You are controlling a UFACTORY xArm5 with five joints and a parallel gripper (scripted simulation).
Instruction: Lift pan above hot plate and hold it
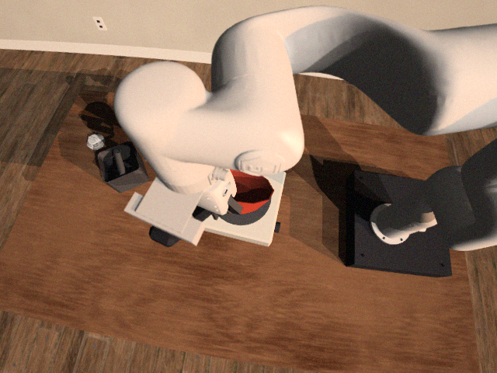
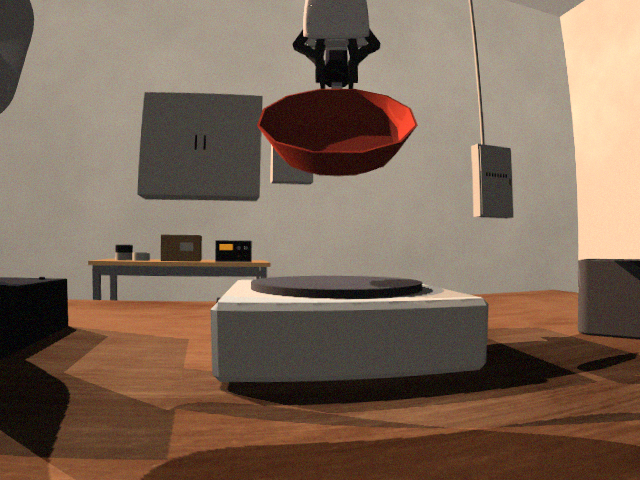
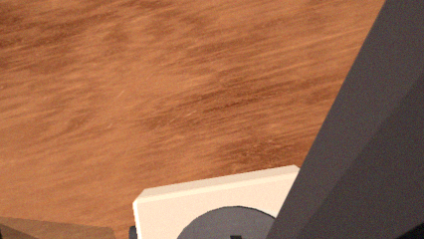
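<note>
My gripper is now 70 mm above the pan, 50 mm to the left of it and 10 mm past it. From my hand the other things lie so: blue block 420 mm to the right, 360 mm below, 250 mm ahead; small white jar 530 mm ahead, 360 mm below, 320 mm to the right; hot plate 340 mm below, 140 mm to the right, 60 mm behind.
</note>
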